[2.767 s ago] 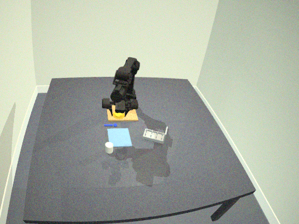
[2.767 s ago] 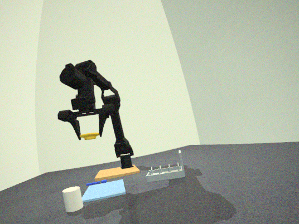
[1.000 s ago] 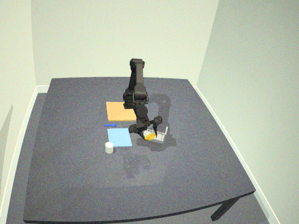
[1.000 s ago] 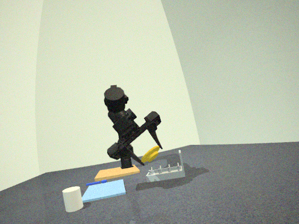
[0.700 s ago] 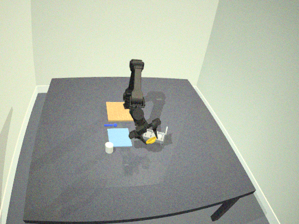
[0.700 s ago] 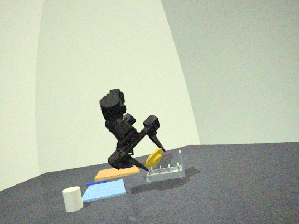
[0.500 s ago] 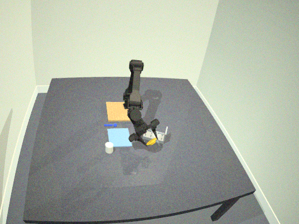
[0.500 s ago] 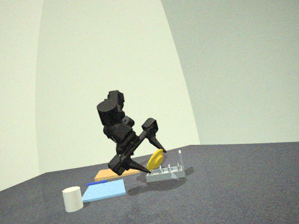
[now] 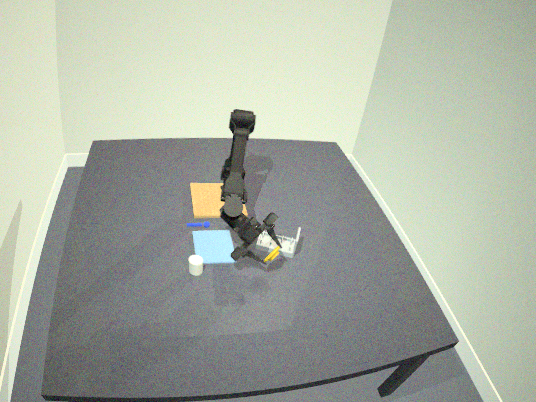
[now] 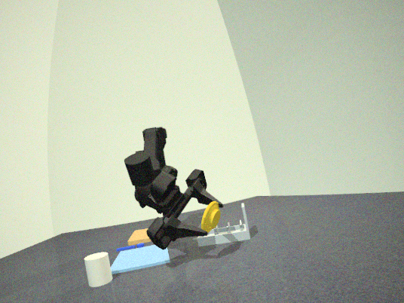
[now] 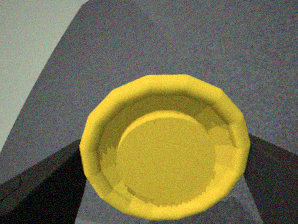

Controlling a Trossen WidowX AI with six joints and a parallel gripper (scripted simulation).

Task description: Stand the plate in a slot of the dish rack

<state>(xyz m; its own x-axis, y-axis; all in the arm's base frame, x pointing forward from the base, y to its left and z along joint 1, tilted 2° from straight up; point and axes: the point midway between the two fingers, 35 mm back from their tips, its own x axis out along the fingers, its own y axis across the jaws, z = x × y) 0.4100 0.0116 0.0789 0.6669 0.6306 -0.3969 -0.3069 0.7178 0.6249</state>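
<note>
The grey dish rack is 12 cm behind my gripper tip, 6 cm to the left of it and 6 cm below it. Round my gripper tip: yellow plate 1 cm to the right; then light blue mat 16 cm to the right, 14 cm behind, 8 cm below; then white cup 24 cm to the right, 6 cm below, 4 cm behind.
</note>
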